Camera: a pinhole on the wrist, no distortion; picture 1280 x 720 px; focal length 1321.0 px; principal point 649.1 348.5 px. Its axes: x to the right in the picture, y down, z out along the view. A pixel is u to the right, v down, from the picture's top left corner.
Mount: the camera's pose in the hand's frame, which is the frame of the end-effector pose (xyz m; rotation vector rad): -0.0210 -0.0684 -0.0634 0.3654 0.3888 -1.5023
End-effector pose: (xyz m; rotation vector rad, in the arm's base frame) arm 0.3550 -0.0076 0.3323 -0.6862 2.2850 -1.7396
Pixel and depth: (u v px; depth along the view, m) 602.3 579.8 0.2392
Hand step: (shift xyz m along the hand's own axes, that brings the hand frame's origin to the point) 0.0260 -0.1704 0.1521
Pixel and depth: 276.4 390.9 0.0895
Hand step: -0.0169 -0.0875 0.0276
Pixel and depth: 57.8 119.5 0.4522
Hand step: -0.0952 -0.1022 0.4315
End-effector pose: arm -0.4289 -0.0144 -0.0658 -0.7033 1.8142 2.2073
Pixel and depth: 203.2 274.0 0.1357
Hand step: -0.0269 -0.0912 0.0781
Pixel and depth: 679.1 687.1 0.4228
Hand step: 0.0972 -0.2692 0.3058
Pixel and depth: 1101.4 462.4 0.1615
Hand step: -0.0017 -0.1918 0.0538
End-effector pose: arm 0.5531 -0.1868 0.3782 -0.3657 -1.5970 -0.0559
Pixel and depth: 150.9 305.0 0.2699
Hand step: -0.0268 -0.1040 0.2229
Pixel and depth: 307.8 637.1 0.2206
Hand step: 0.0305 -0.1186 0.1581
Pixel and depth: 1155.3 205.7 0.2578
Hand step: -0.0400 -0.2766 0.1191
